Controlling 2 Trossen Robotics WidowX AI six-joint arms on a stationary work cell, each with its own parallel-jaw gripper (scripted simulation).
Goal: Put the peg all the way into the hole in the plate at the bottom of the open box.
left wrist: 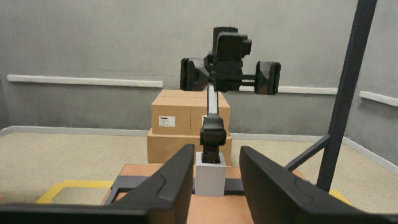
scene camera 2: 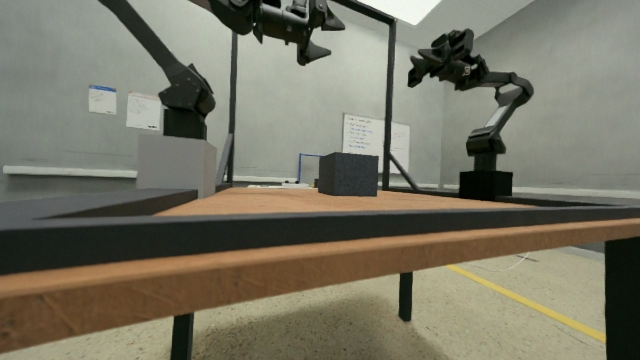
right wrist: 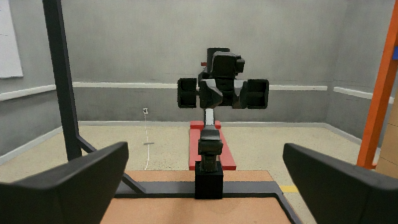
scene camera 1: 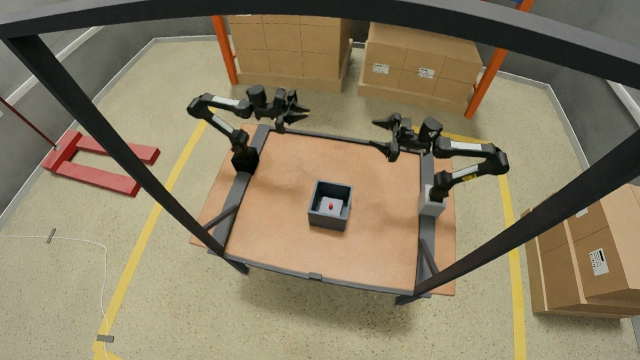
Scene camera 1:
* left gripper: 309, 113
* right gripper: 370, 131
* dark grey box: 335, 190
